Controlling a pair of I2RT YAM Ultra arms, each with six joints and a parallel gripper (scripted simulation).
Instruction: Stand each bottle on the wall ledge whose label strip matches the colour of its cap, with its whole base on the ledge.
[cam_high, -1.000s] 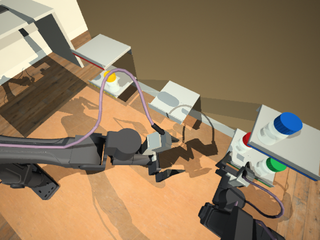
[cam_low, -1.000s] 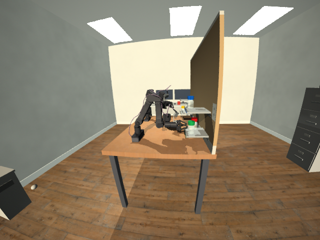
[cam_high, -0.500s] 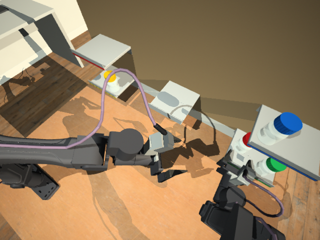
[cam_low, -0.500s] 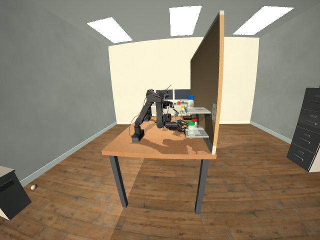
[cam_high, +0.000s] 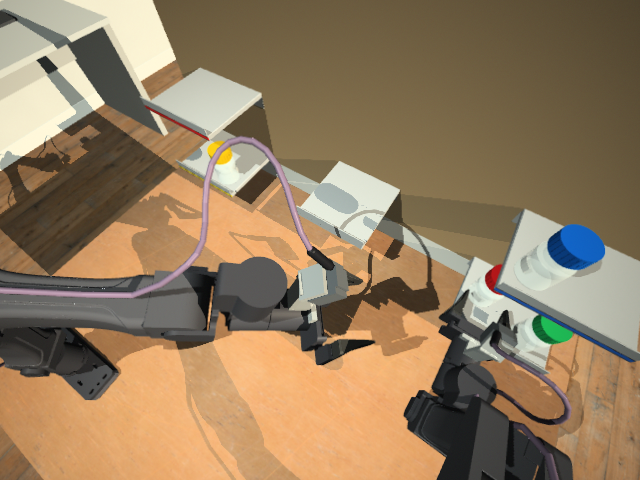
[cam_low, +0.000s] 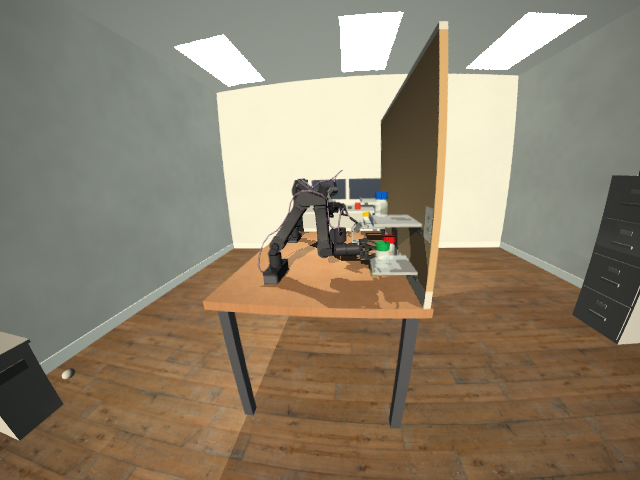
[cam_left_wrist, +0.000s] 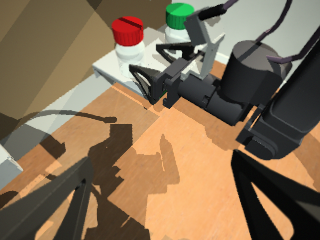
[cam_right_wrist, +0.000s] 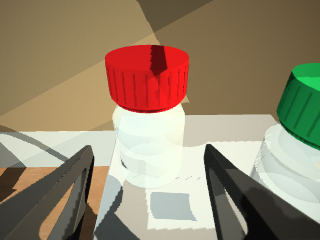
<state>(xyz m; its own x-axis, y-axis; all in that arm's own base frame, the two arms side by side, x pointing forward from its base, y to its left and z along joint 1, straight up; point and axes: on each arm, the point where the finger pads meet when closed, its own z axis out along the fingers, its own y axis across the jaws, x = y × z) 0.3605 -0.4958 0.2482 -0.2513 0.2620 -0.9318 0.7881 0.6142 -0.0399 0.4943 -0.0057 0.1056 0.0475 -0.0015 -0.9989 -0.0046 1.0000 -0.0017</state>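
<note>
My right hand is 4 cm short of the red-capped bottle. From my right hand the other things lie so: green-capped bottle 1 cm behind, 10 cm to the right; then blue-capped bottle 19 cm above; then brown wall 17 cm ahead, 32 cm to the left, 30 cm above.
</note>
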